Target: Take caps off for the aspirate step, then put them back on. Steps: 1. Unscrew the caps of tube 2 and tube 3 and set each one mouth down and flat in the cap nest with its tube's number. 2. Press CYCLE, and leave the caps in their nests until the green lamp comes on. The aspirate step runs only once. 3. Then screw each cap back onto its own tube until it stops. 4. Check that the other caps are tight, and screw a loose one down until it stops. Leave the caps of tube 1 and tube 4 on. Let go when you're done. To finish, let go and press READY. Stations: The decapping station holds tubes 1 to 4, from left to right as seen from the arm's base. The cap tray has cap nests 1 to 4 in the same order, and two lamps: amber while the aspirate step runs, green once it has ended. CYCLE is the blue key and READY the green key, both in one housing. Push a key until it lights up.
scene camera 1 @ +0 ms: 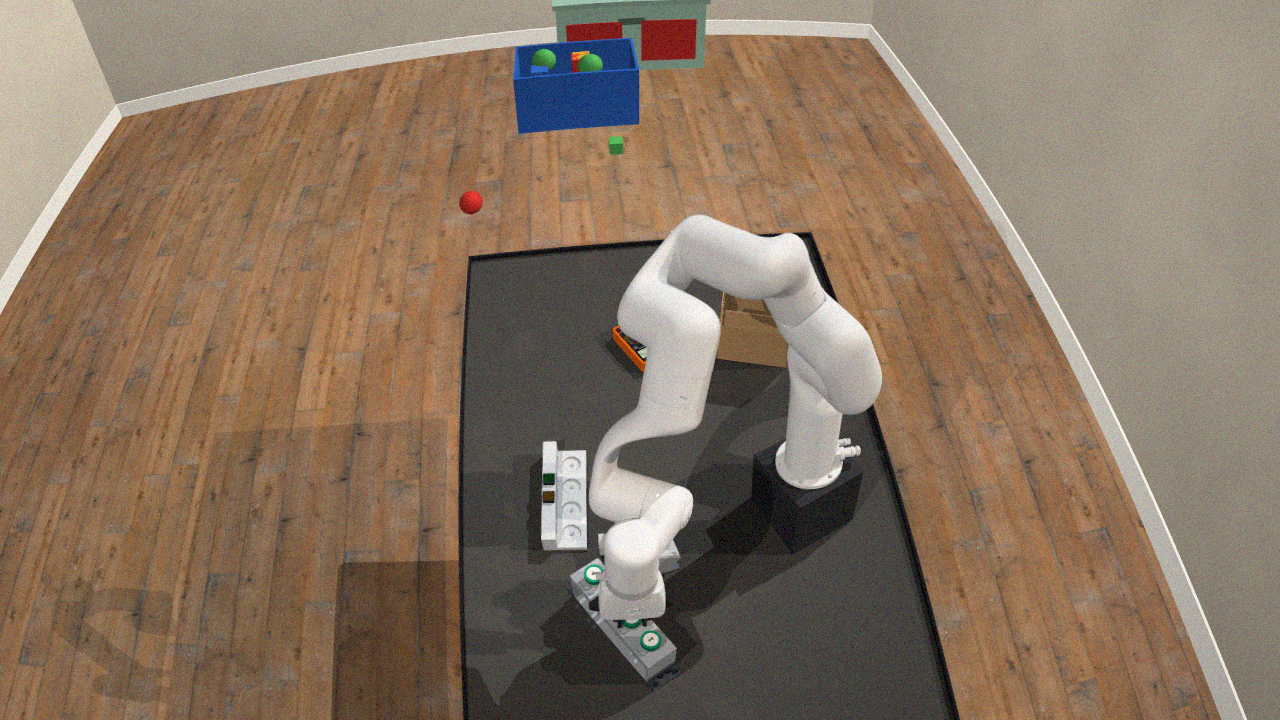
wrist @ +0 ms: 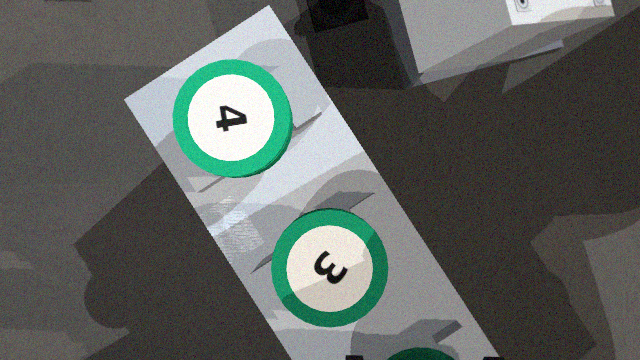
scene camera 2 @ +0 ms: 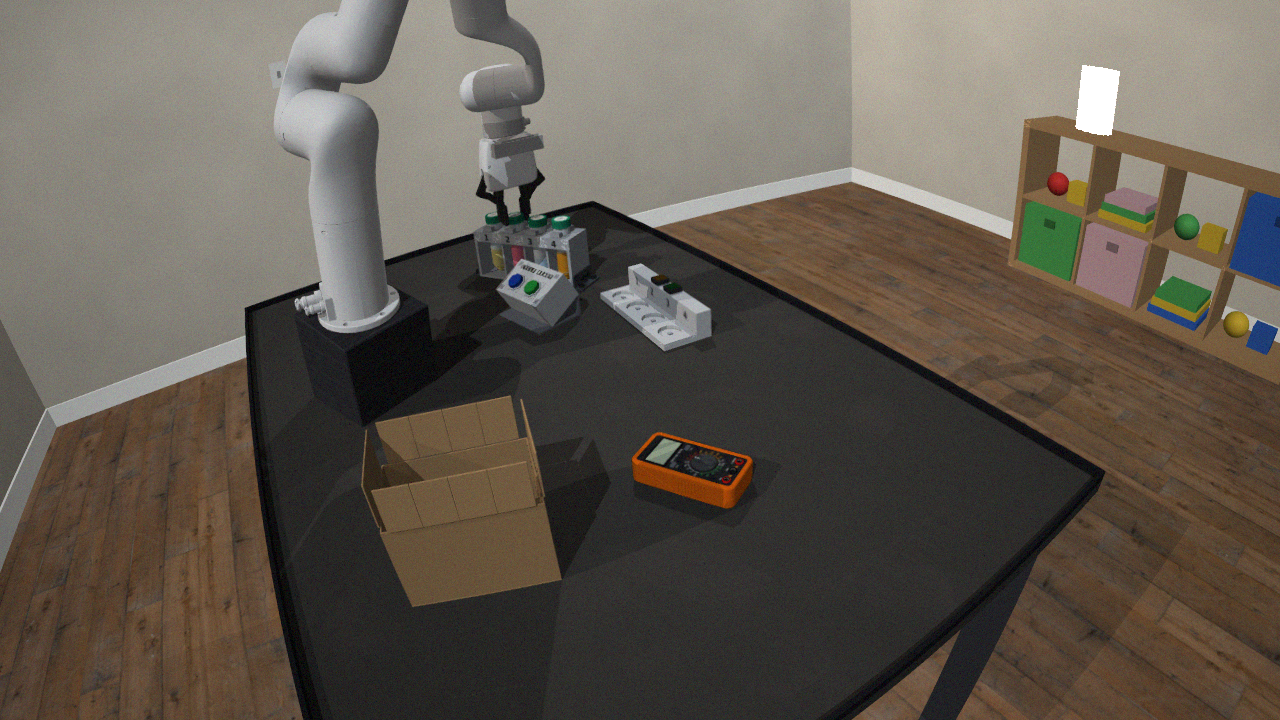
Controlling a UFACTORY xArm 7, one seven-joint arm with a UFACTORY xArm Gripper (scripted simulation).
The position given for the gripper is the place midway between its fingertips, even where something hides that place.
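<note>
The gripper (scene camera 2: 515, 221) is visible, and scene camera 1 (scene camera 1: 631, 619) shows it as well. A cardboard box (scene camera 2: 439, 555) appears also in scene camera 1 (scene camera 1: 752, 341); in the wrist view the box is out of frame. A key housing (scene camera 2: 548, 307) is visible, also in the wrist view (wrist: 429, 48).
</note>
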